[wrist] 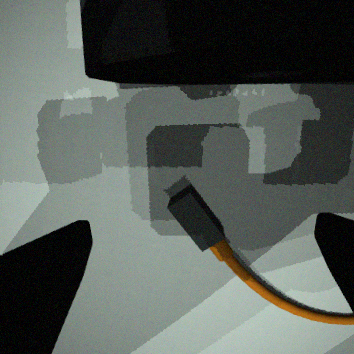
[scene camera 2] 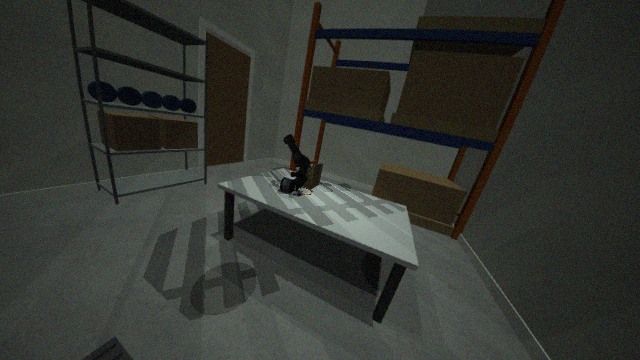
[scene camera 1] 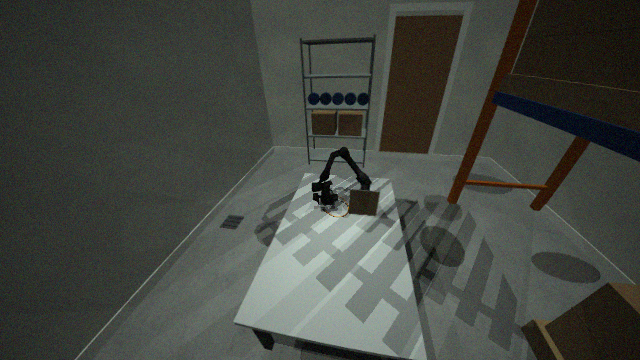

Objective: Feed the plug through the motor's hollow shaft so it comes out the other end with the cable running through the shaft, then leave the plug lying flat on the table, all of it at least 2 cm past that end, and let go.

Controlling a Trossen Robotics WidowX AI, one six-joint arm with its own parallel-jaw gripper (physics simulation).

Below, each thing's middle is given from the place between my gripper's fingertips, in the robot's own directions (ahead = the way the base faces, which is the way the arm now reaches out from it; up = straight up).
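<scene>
So you can picture it, my hand's 40 mm above the dark grey plug [wrist: 189, 209], and it's 10 mm to the right of the plug as well.
</scene>
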